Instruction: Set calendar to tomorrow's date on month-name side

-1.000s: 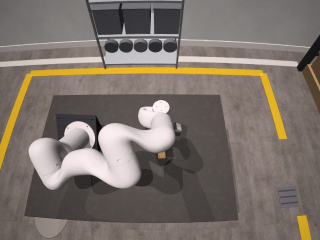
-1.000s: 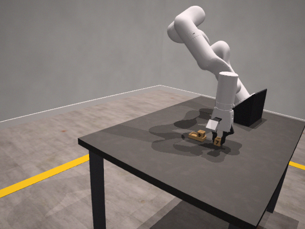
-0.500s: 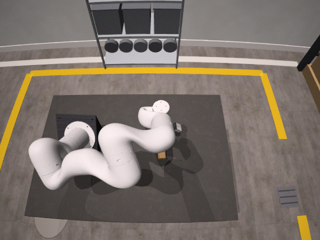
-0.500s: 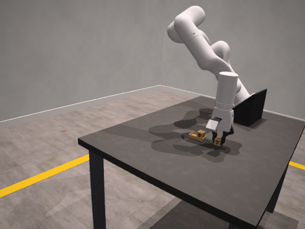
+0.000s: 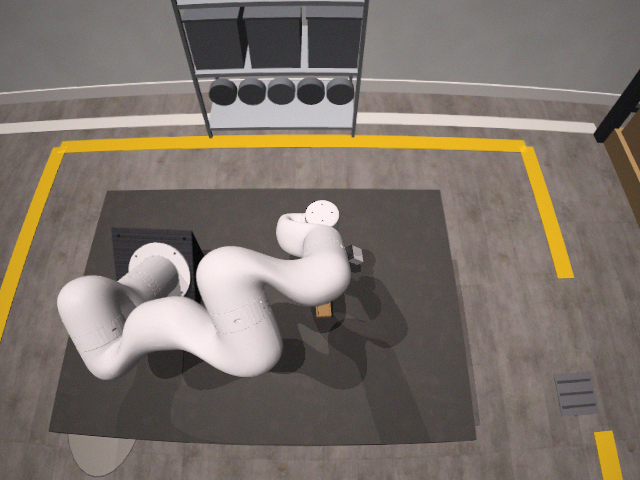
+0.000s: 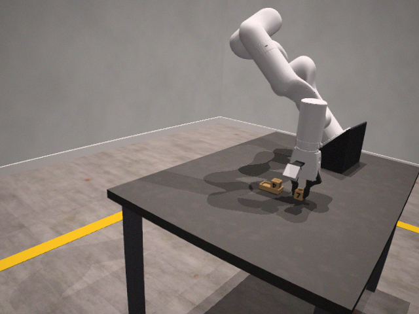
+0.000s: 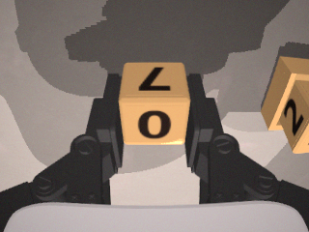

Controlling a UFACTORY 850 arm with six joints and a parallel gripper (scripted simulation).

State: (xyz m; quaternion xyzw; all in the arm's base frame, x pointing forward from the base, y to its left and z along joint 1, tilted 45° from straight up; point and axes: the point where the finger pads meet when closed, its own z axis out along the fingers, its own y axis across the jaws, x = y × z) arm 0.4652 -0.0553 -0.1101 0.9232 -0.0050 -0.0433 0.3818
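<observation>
Right now my hand is 10 mm above the calendar cube. From my hand the other things lie so: wooden tray 110 mm to the right, 20 mm below.
</observation>
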